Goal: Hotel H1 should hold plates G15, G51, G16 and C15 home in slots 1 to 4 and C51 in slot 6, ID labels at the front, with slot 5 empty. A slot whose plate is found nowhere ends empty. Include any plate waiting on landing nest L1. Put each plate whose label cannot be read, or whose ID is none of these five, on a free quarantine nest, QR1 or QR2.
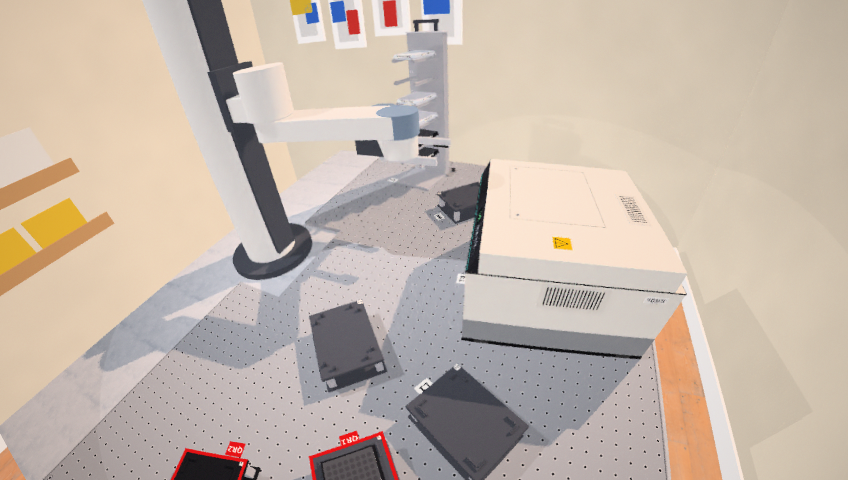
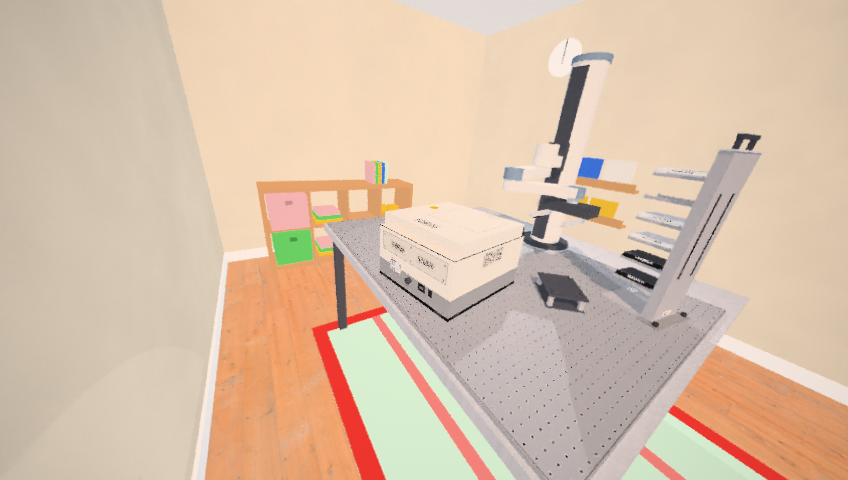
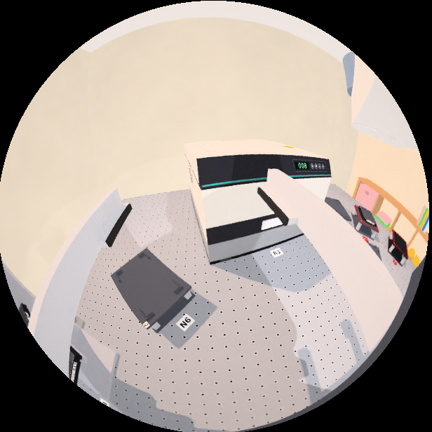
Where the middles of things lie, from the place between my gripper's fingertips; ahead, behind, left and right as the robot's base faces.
Right now my hand is 320 mm short of the cream instrument (image 1: 509, 301), 150 mm to the left of it and 150 mm above it.
